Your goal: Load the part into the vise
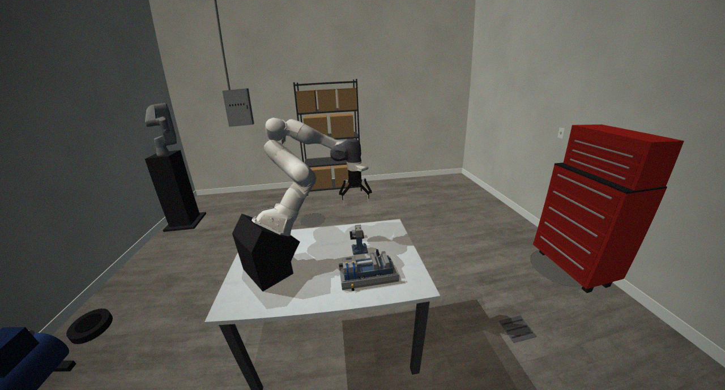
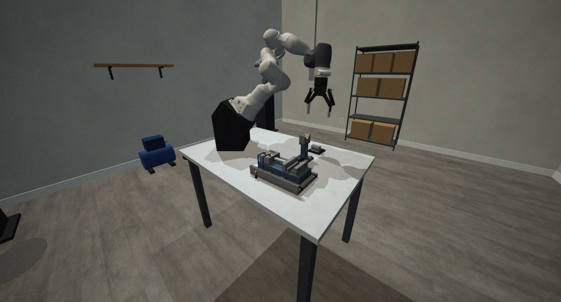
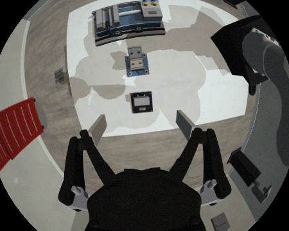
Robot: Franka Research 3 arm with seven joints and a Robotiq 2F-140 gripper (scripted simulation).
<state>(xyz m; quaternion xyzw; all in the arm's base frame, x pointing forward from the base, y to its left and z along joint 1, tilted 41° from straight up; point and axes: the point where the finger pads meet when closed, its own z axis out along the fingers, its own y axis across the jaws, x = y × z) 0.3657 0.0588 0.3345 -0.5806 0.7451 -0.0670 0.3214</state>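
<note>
Right now my hand is 24 cm above the part and 1 cm to the right of it. Round my hand: black infeed plate: 26 cm below, 3 cm to the left.
</note>
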